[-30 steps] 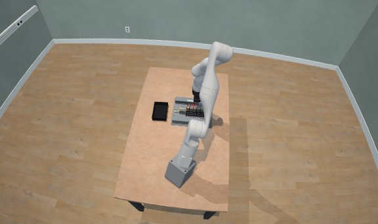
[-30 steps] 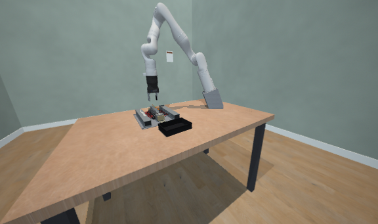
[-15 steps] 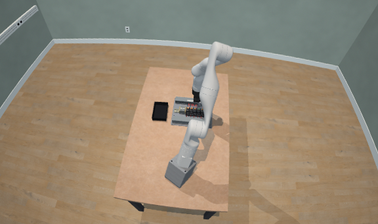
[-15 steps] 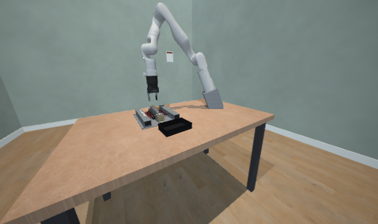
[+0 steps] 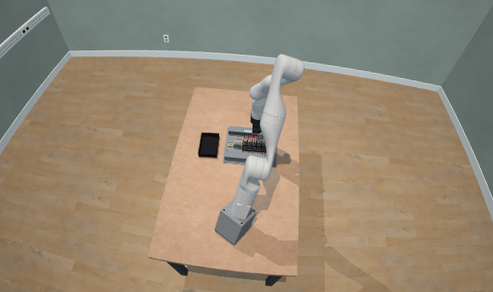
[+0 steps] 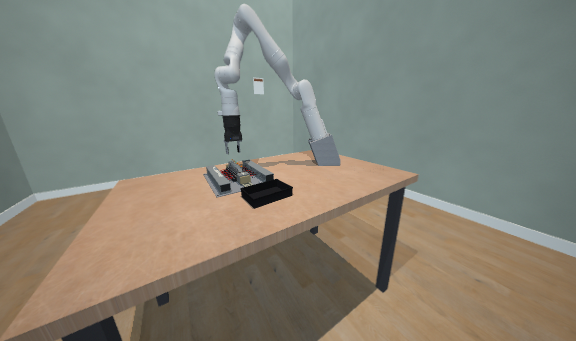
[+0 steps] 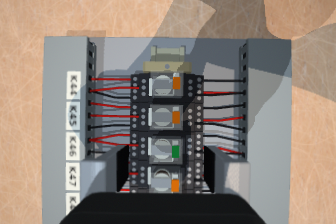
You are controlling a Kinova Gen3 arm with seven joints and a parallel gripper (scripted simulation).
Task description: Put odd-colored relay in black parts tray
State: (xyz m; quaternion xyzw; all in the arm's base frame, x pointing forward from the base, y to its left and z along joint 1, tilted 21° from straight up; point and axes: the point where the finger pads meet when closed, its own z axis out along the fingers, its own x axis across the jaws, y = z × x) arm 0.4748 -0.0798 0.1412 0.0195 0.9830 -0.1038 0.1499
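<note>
My gripper is now 50 mm to the right of the relay panel and 110 mm above it. The rest, counted from my hand: black parts tray: 300 mm to the left, 120 mm below.
</note>
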